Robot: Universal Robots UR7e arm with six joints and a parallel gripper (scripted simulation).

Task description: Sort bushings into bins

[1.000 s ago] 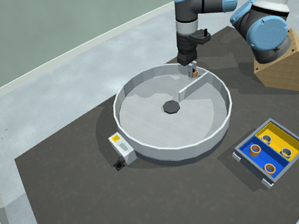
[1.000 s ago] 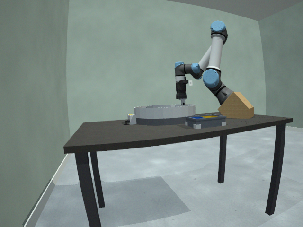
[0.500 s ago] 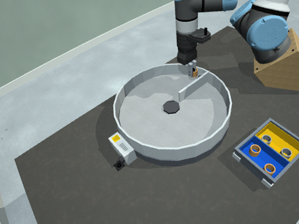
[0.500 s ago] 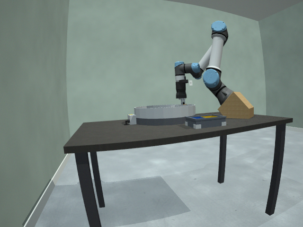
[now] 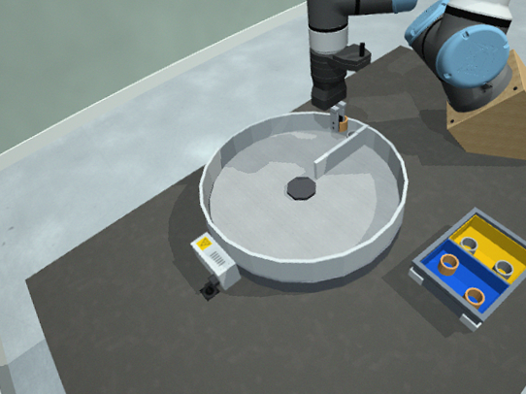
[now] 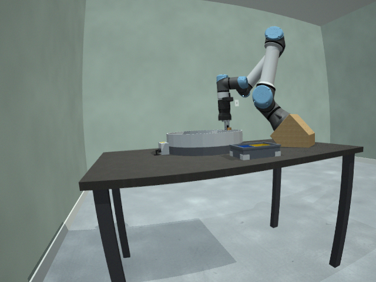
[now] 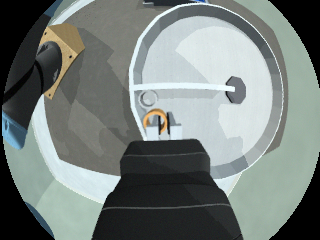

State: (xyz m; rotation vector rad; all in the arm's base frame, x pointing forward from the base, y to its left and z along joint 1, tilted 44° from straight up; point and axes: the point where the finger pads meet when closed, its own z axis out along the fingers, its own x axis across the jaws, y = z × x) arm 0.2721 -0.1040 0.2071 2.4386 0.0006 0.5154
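Right now the bin is 390 mm to the left of my hand, 110 mm ahead of it and 90 mm below it. Round my hand: turntable (170 mm ahead, 60 mm below, 30 mm to the left).
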